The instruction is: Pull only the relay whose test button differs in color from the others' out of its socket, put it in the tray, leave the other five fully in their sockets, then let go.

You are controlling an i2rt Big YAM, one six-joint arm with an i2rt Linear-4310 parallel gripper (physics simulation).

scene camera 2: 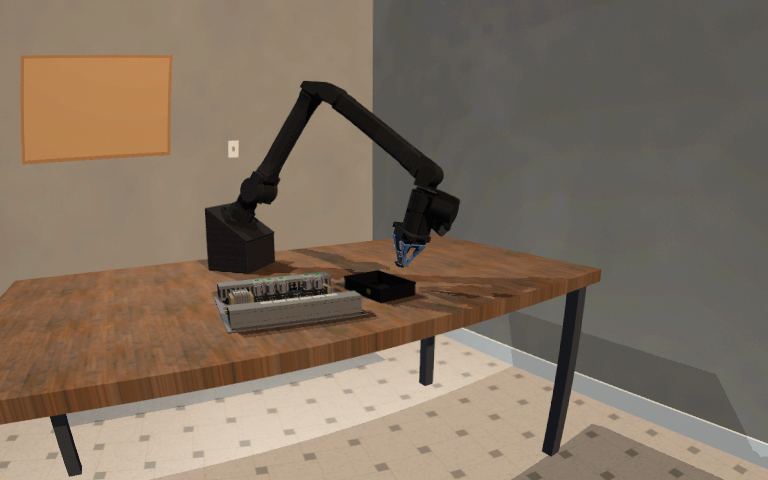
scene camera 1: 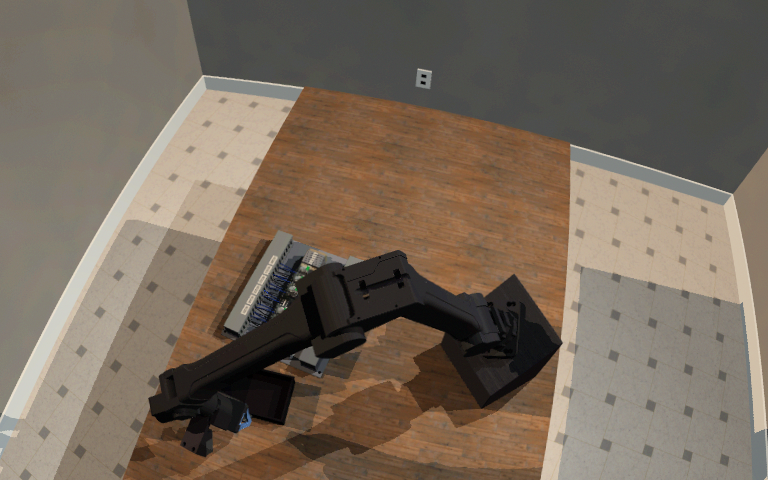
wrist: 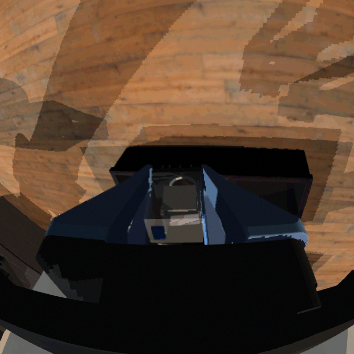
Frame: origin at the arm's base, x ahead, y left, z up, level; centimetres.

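Seen in the pictures: gripper, fingertip midpoint: [scene camera 2: 402,263] [scene camera 1: 244,420] [wrist: 175,173]; arm's base, link origin: [scene camera 2: 237,220] [scene camera 1: 500,328] [wrist: 5,274].
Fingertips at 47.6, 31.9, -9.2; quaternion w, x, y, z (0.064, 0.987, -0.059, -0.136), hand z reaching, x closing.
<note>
Pixels of each thing's middle, then the offset from my fingertips to it, as dx, dy, dz.
- clear-cased relay, body centre: [wrist: 176,200] [scene camera 2: 400,259] +0.3, -0.6, +1.4
- blue test button, body centre: [wrist: 158,232] +0.0, -0.6, +3.6
- black open tray, body centre: [wrist: 211,205] [scene camera 1: 255,392] [scene camera 2: 379,285] +1.1, -8.2, -4.6
My gripper [scene camera 1: 245,420] [scene camera 2: 400,263] [wrist: 175,173] has blue fingers shut on a clear-cased relay [wrist: 180,197] with a blue test button [wrist: 158,232]. It holds the relay in the air, above the table and close to the tray's edge in the scene views. The black open tray [scene camera 1: 289,400] [scene camera 2: 390,292] [wrist: 215,157] stands on the table below; the fingers and relay hide part of it in the wrist view. Several relays with green buttons [scene camera 2: 269,286] stand in the socket row in scene camera 2, with a gap among them. The arm hides part of the row in scene camera 1.
The grey panel with its long slotted wire duct [scene camera 1: 257,283] [scene camera 2: 294,313] lies beside the tray, with blue wires along the row. The arm's black base [scene camera 1: 481,384] [scene camera 2: 226,249] stands across the table. The arm arches over the panel.
</note>
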